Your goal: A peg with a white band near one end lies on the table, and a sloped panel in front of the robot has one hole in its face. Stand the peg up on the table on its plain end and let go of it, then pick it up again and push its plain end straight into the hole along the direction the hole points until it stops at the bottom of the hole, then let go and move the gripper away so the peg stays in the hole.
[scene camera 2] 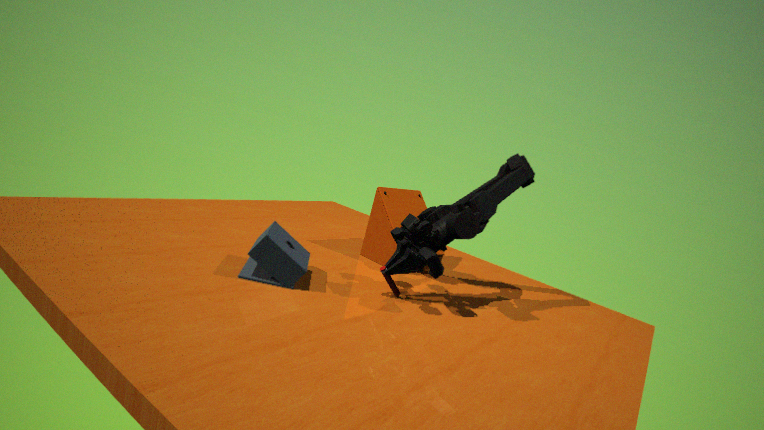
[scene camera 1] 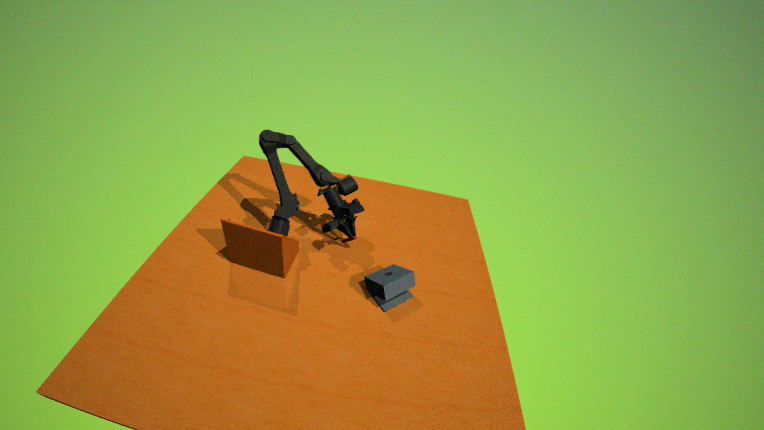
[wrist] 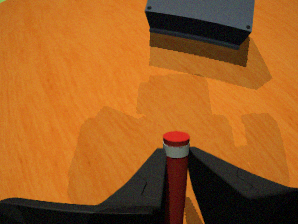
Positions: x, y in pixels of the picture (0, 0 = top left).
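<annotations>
My gripper (scene camera 2: 384, 272) is holding a red peg.
</annotations>
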